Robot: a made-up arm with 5 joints.
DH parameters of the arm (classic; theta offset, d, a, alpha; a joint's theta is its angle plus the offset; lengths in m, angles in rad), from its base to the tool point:
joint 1: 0 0.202 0 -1.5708
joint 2: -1.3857 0 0.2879 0
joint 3: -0.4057 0 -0.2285 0
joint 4: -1.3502 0 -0.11 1.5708
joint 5: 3.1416 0.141 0 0
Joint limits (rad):
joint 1: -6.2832..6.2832
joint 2: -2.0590..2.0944
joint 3: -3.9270..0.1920
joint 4: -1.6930..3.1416
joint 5: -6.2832..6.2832
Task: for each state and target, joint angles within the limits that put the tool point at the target. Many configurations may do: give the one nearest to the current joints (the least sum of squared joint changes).
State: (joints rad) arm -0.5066 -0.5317 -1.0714 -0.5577 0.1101
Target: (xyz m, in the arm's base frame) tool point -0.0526 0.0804 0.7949
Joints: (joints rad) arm -0.9914 -0.7813 -1.5341 -0.5325 0.1101
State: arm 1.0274 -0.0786 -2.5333 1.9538 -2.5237
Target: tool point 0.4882 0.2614 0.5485
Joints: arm 0.4916 0.6076 -2.6892 1.2190 -2.5237
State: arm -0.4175 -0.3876 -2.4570 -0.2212 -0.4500
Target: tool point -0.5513 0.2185 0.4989
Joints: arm -0.3773 -1.1004 -2.7739 -0.2367 -0.4500
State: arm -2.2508 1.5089 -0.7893 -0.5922 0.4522
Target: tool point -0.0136 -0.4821 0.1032
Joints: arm -1.5990 0.8949 -0.8945 -0.8442 0.4522
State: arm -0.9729 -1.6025 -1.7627 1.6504 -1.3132
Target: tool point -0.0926 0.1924 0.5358
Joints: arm -1.1222 -1.6701 -1.6016 1.8065 -1.3132
